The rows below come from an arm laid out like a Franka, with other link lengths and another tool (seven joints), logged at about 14 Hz.
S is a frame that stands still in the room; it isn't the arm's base.
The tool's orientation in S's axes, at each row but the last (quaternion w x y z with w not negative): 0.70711, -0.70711, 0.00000, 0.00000; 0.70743, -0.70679, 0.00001, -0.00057; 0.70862, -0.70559, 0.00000, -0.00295; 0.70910, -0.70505, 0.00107, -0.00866; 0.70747, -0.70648, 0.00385, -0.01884; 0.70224, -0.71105, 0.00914, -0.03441; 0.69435, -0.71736, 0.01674, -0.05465; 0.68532, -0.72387, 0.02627, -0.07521; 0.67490, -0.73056, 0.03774, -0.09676; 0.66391, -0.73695, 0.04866, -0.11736; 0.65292, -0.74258, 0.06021, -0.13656; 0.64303, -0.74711, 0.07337, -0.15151; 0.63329, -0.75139, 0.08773, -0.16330
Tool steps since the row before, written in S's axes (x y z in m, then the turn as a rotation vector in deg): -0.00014, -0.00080, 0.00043, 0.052, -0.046, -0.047; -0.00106, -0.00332, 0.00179, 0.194, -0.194, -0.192; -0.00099, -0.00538, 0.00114, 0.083, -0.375, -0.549; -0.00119, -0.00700, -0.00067, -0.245, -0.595, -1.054; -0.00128, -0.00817, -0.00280, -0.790, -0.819, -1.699; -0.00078, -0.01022, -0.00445, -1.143, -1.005, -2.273; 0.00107, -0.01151, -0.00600, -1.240, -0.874, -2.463; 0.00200, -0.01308, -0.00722, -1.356, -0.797, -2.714; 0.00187, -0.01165, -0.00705, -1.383, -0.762, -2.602; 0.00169, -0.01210, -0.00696, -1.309, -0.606, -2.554; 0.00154, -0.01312, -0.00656, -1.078, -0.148, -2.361; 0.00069, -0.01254, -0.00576, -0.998, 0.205, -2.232; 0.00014, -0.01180, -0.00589, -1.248, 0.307, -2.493
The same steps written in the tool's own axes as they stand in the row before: -0.00014, -0.00043, -0.00080, 0.052, 0.047, -0.046; -0.00106, -0.00179, -0.00332, 0.194, 0.192, -0.194; -0.00096, -0.00117, -0.00538, 0.082, 0.548, -0.377; -0.00110, 0.00062, -0.00702, -0.248, 1.048, -0.604; -0.00108, 0.00276, -0.00821, -0.799, 1.681, -0.847; -0.00031, 0.00456, -0.01020, -1.161, 2.245, -1.048; 0.00188, 0.00645, -0.01116, -1.280, 2.425, -0.922; 0.00329, 0.00810, -0.01228, -1.424, 2.663, -0.850; 0.00336, 0.00815, -0.01055, -1.447, 2.546, -0.829; 0.00363, 0.00841, -0.01067, -1.406, 2.487, -0.665; 0.00417, 0.00844, -0.01135, -1.284, 2.253, -0.185; 0.00371, 0.00776, -0.01082, -1.299, 2.076, 0.156; 0.00334, 0.00794, -0.00999, -1.601, 2.294, 0.199
